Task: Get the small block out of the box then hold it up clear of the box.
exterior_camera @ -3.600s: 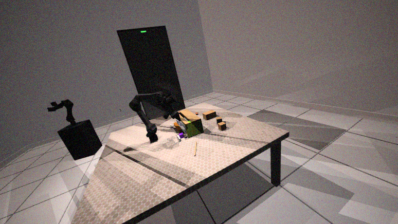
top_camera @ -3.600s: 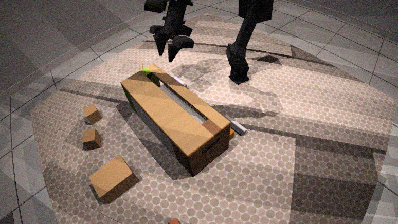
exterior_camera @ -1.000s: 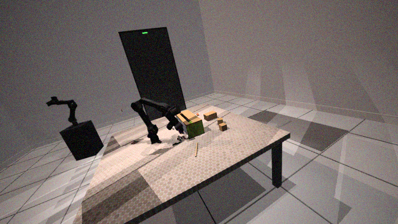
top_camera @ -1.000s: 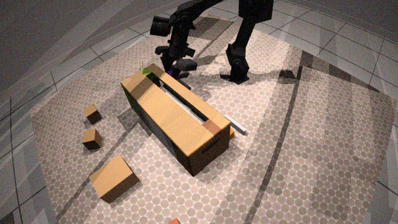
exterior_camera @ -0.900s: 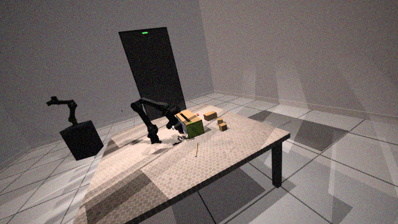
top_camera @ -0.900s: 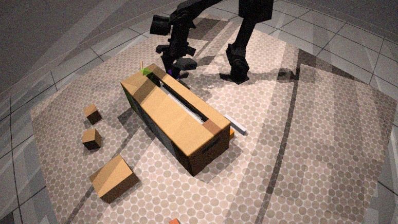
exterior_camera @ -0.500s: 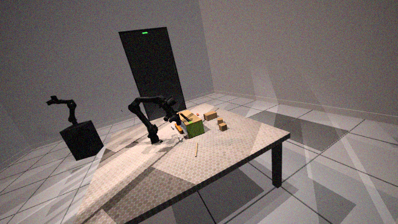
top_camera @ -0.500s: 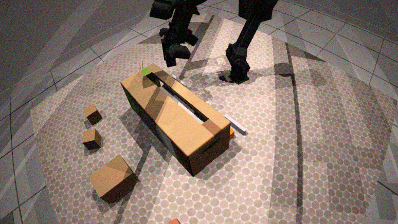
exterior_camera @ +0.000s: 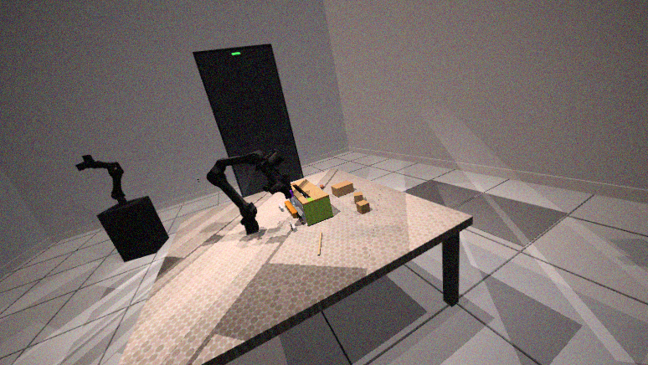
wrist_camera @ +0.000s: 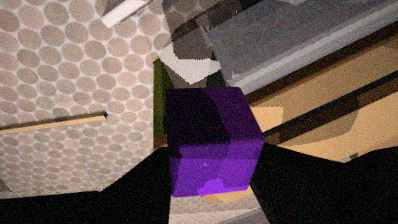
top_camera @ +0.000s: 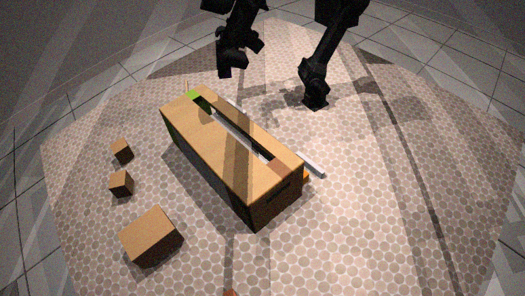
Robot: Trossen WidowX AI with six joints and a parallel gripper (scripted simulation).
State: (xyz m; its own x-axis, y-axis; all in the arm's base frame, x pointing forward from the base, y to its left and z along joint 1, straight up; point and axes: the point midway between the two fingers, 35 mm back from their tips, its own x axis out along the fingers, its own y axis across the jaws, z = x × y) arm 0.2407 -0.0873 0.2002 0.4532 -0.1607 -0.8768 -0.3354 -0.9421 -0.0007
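My gripper tip is now 10 mm past the purple block, 10 mm to the right of it and 10 mm below it. Also, from my gripper tip: thin stick 60 mm ahead, 230 mm to the right, 170 mm below; box 40 mm ahead, 150 mm to the left, 110 mm below.
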